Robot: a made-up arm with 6 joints. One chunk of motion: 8 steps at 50 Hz.
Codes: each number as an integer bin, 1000 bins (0 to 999) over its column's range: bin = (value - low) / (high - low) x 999, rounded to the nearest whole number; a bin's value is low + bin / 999 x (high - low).
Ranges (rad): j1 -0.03..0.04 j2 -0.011..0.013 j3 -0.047..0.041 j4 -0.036..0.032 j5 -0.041..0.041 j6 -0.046..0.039
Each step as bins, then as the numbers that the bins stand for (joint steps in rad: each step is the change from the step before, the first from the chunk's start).
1 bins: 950 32 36 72 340 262
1 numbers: 0.03657 -0.01023 -0.04383 -0.03110 -0.01309 -0.02371
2 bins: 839 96 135 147 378 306
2 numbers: 0.02879 -0.00869 -0.03511 -0.02599 -0.00997 -0.01996
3 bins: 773 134 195 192 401 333
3 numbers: 0.02416 -0.00778 -0.02982 -0.02293 -0.00809 -0.01767
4 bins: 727 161 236 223 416 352
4 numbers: 0.02094 -0.00713 -0.02621 -0.02082 -0.00685 -0.01605
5 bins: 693 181 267 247 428 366
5 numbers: 0.01856 -0.00665 -0.02348 -0.01919 -0.00587 -0.01486
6 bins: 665 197 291 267 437 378
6 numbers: 0.01660 -0.00627 -0.02137 -0.01783 -0.00513 -0.01384
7 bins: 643 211 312 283 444 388
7 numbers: 0.01506 -0.00593 -0.01952 -0.01674 -0.00456 -0.01299
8 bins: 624 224 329 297 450 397
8 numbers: 0.01372 -0.00562 -0.01802 -0.01578 -0.00406 -0.01222
